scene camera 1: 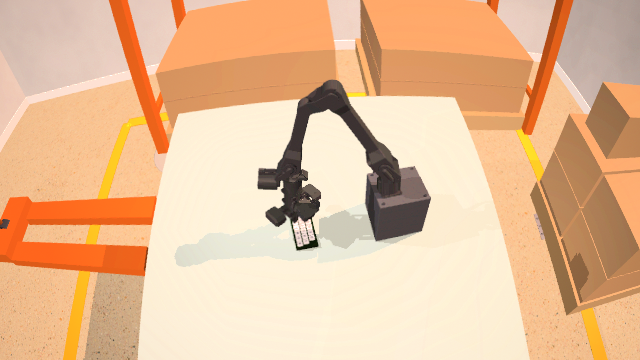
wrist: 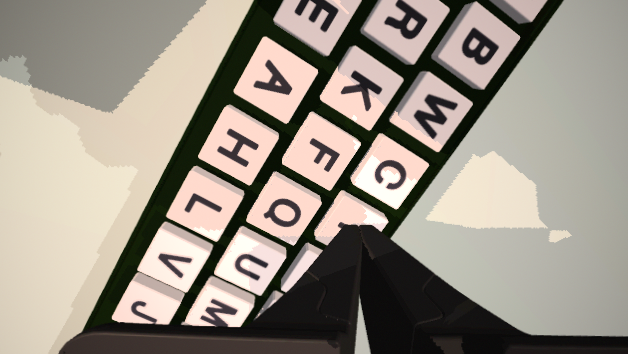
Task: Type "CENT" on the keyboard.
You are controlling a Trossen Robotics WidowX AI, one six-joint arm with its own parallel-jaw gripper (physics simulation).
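Frame: origin at the arm's base, x ahead, y left, z up, level; centimetres.
Seen in the pictures: gripper, fingertip midpoint: (scene camera 1: pixel 294 222) (wrist: pixel 357 238); arm's base at its link origin: (scene camera 1: pixel 389 189).
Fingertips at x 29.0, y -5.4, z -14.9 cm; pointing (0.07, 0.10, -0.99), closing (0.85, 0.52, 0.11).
Note:
Offsets run from my fingertips to a thing's top centre. Level surfaces: height alone.
A dark green keyboard {dx -2.3, dy -0.9, dz -0.2 cm} (scene camera 1: pixel 306 246) (wrist: pixel 150 220) with white letter keys lies on the table; in the scene view its far part is hidden under my gripper. My gripper (wrist: pixel 357 238) is shut and empty. In the wrist view its tips overlap a key {dx -0.2, dy +0.1, dz -0.2 cm} (wrist: pixel 350 214) whose letter is mostly hidden, just below the C key {dx -0.2, dy +2.2, dz -0.2 cm} (wrist: pixel 390 172). Whether the tips touch that key I cannot tell. The E key {dx -4.3, dy +4.7, dz -0.2 cm} (wrist: pixel 315 17) shows at the top edge, above the A key {dx -4.3, dy +2.7, dz -0.2 cm} (wrist: pixel 275 80). The N and T keys cannot be made out.
The arm's dark base box (scene camera 1: pixel 400 215) stands on the pale table {dz -1.9 cm} (scene camera 1: pixel 350 300), right of the keyboard. Large cardboard boxes (scene camera 1: pixel 250 70) (scene camera 1: pixel 450 70) stand behind the table and more boxes (scene camera 1: pixel 590 190) stand at the right. Orange forks (scene camera 1: pixel 90 211) reach the table's left edge.

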